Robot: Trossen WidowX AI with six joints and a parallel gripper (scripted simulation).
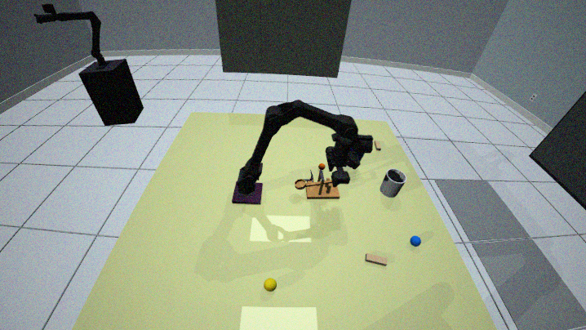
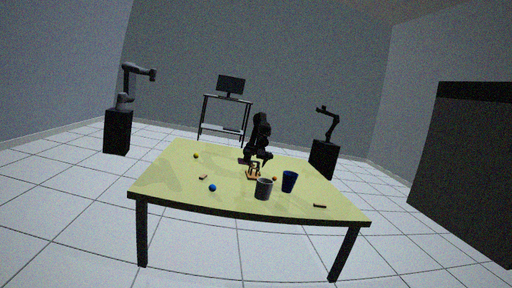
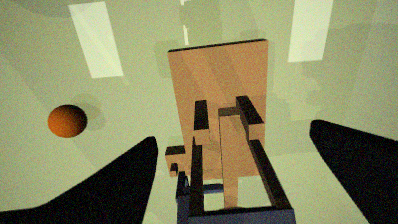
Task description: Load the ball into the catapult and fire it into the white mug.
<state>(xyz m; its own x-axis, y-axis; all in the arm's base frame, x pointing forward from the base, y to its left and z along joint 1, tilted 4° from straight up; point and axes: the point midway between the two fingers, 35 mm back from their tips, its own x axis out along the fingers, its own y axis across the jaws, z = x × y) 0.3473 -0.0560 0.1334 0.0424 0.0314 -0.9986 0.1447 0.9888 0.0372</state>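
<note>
My gripper tip is now 150 mm to the right of the orange ball, 70 mm above it and 10 mm short of it. Round my gripper tip: wooden catapult 60 mm behind, 30 mm to the left, 30 mm below; then white mug 290 mm ahead, 60 mm below, 40 mm to the right; then blue cup 180 mm ahead, 160 mm to the left, 50 mm below.
</note>
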